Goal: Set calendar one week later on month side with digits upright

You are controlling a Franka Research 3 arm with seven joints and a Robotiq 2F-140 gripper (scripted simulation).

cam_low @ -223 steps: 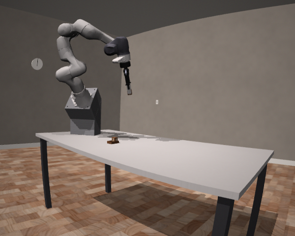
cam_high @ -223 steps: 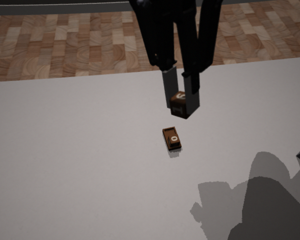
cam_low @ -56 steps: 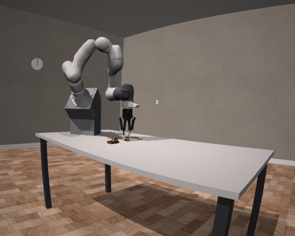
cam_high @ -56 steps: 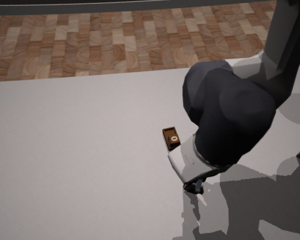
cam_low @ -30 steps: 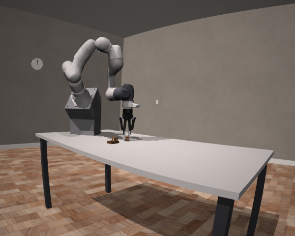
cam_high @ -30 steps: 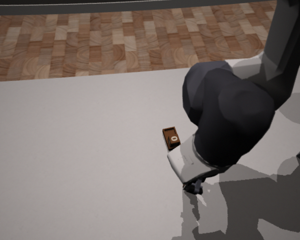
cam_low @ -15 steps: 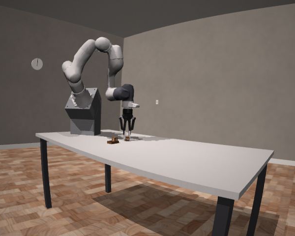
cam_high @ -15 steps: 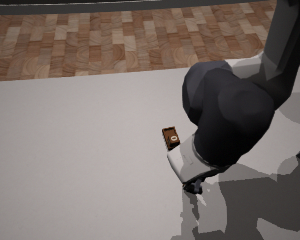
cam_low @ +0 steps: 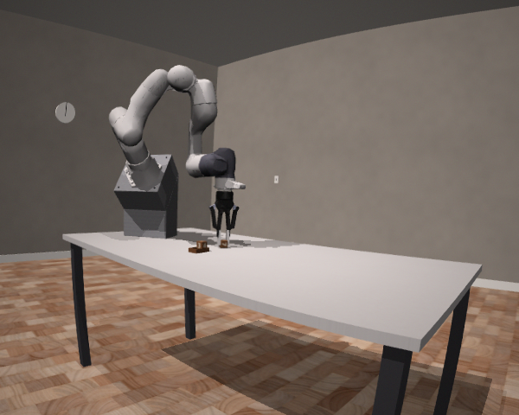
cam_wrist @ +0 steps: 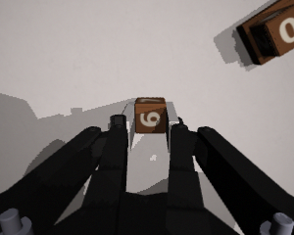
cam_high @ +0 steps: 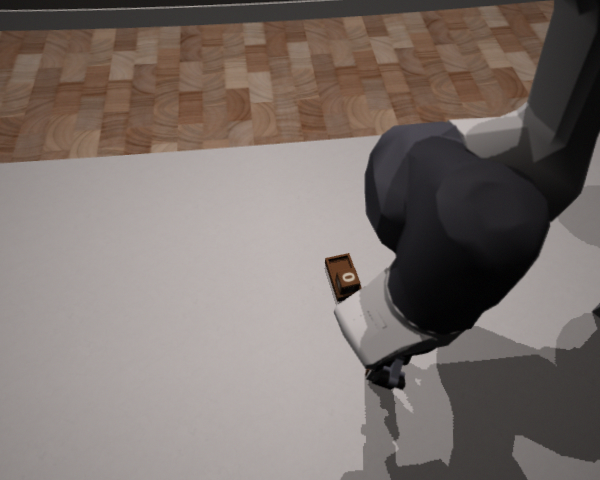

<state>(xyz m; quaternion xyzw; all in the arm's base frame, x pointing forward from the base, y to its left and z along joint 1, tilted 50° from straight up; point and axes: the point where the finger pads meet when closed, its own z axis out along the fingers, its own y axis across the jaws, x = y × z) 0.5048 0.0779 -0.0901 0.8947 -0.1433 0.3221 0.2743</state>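
The cube lies 3 cm below my hand.
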